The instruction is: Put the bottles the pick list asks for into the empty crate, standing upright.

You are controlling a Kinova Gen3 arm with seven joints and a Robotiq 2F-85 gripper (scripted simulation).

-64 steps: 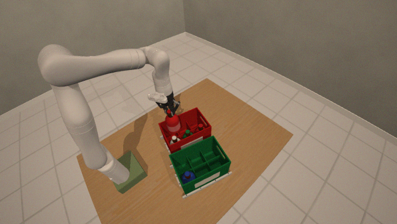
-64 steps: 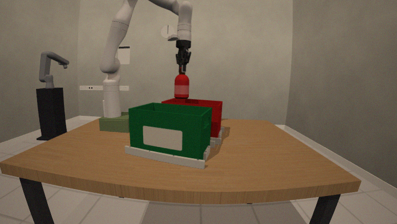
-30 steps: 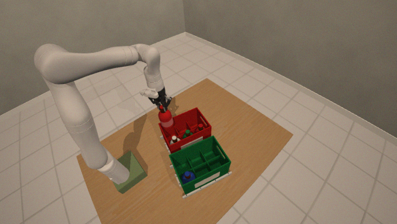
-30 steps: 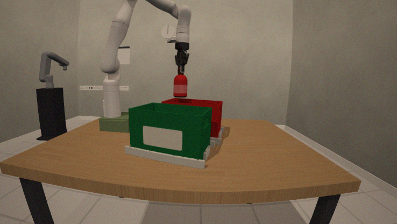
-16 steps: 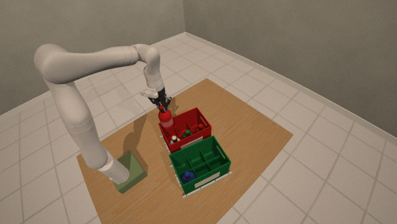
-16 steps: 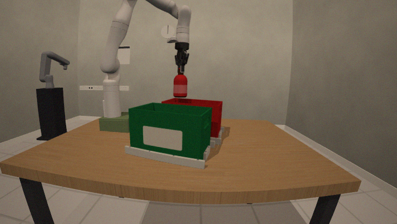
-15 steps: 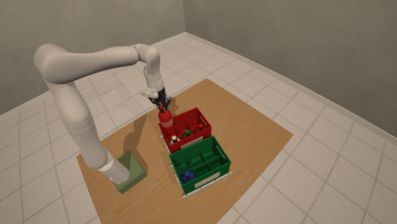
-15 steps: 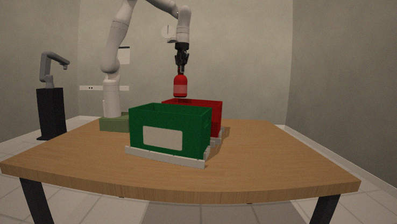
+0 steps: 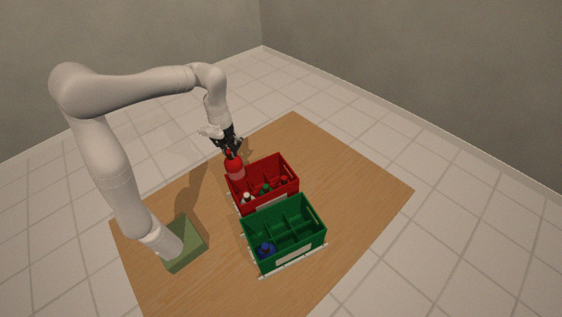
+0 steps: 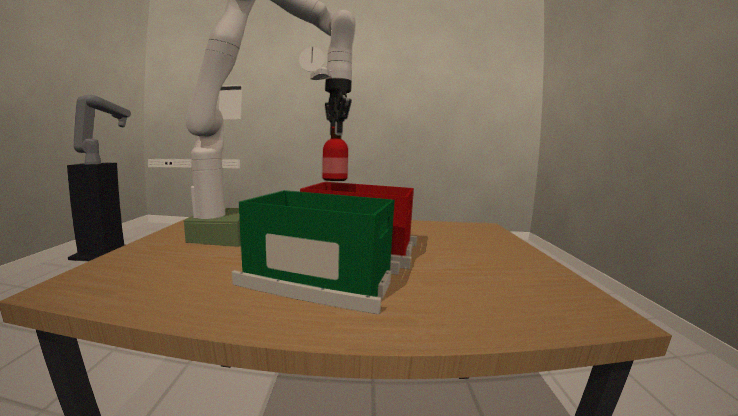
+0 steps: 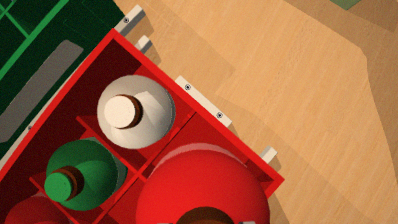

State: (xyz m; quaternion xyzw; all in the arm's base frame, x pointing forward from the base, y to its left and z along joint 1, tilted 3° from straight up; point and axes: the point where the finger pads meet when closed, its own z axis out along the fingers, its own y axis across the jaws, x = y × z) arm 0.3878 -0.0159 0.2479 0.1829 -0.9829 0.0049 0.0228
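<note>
Now: the red-labelled bottle 7 cm below my hand. Round my hand: red crate (25 cm below, 8 cm to the right, 7 cm ahead); green-label bottle (25 cm below, 12 cm to the right, 5 cm ahead); white-labelled bottle (25 cm below, 9 cm to the right, 3 cm behind).
</note>
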